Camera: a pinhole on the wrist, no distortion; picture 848 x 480 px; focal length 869.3 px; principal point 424.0 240.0 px. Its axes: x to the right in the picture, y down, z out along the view. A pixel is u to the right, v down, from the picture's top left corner.
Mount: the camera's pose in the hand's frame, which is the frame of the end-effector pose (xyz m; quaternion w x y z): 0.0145 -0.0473 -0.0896 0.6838 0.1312 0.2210 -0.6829
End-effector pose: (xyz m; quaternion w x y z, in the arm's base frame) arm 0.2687 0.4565 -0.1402 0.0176 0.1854 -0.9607 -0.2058
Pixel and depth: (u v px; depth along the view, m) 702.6 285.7 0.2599
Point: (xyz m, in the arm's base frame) 0.2903 0.2649 -0.3272
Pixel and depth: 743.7 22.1 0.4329
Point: 0.4249 0.2219 -0.5023
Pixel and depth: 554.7 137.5 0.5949
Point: 0.3557 0.2527 -0.6661
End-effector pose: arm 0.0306 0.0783 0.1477 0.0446 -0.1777 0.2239 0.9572
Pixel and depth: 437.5 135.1 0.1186
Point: 0.0298 0.1801 0.1103
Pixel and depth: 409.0 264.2 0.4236
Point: -0.0921 0.4222 0.2529
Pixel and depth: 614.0 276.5 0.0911
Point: 0.0281 0.1665 0.0753
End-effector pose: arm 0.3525 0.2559 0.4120 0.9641 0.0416 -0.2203 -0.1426
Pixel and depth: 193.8 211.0 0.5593
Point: 0.1592 0.0483 0.8360
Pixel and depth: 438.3 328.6 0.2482
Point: 0.3167 0.0713 0.5253
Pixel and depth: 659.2 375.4 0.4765
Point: 0.2660 -0.1604 0.6430
